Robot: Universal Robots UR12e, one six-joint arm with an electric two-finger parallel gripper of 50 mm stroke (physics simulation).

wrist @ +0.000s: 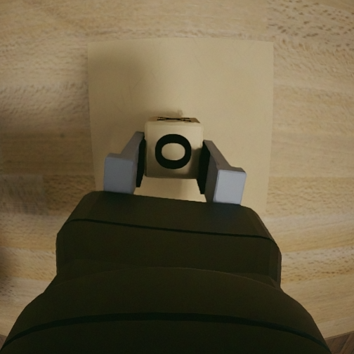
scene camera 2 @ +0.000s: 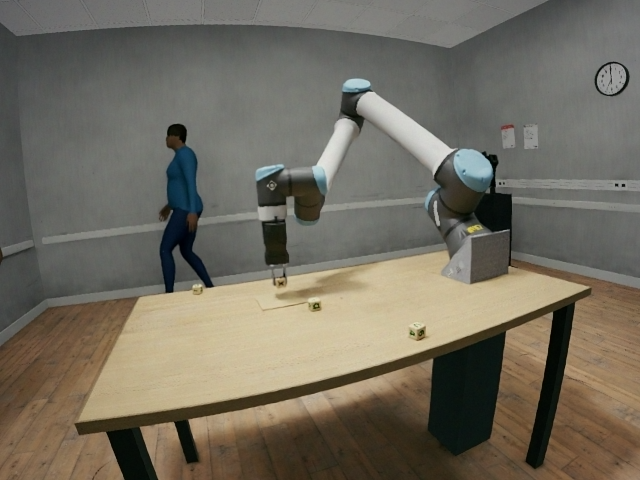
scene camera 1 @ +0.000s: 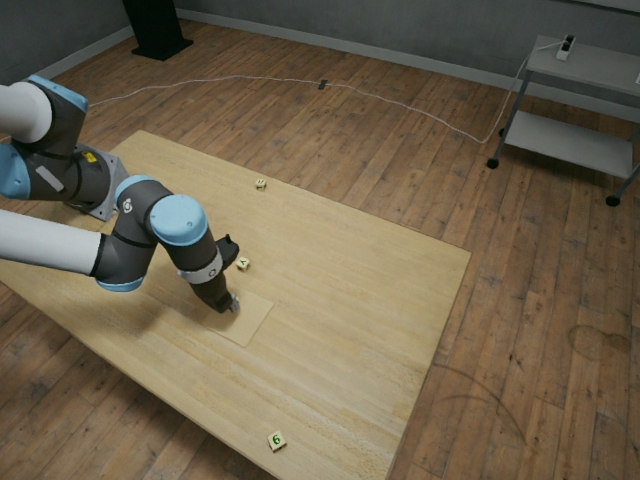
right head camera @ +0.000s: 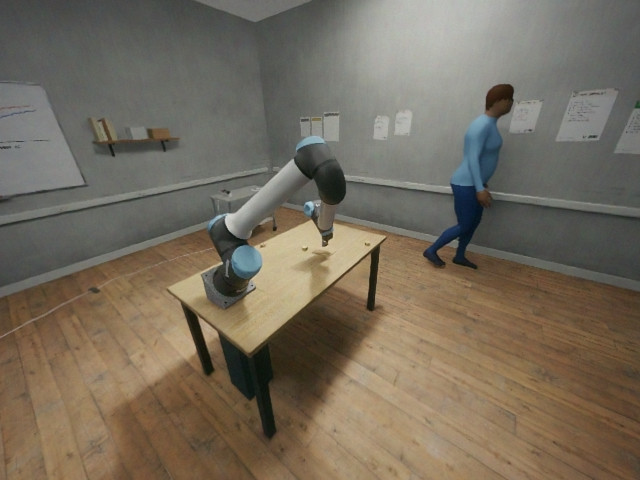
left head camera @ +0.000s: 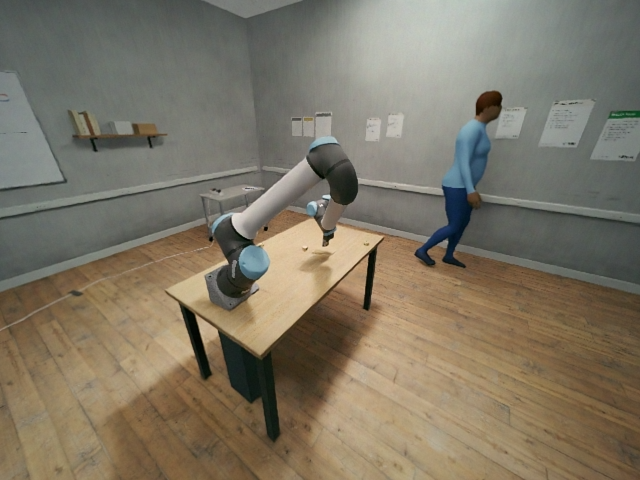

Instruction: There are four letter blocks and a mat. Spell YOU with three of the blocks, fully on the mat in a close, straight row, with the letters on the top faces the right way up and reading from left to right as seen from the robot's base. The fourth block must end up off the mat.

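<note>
My gripper (scene camera 1: 234, 303) (scene camera 2: 279, 282) (wrist: 171, 153) is shut on a cream block (wrist: 173, 172) with a black O on top. It holds this block a little above the mat (scene camera 1: 248, 330) (scene camera 2: 268, 305) (wrist: 225, 75); in the wrist view the block's sides run roughly parallel to the mat's edges. A block (scene camera 1: 242, 264) (scene camera 2: 314, 304) with what looks like a green Y on top stands off the mat, near it. Another block (scene camera 1: 260, 184) (scene camera 2: 417, 331) stands near the long table edge; its top letter is too small to tell. A block (scene camera 1: 276, 441) (scene camera 2: 196, 289) with a green 6 or 9 on top stands far off the mat.
The arm's base (scene camera 2: 488, 256) is bolted to one end of the wooden table (scene camera 1: 330, 248) (scene camera 2: 232, 356). A person (left head camera: 465, 165) (scene camera 2: 181, 180) walks beyond the table. A grey trolley (scene camera 1: 568, 139) stands on the floor away from the table.
</note>
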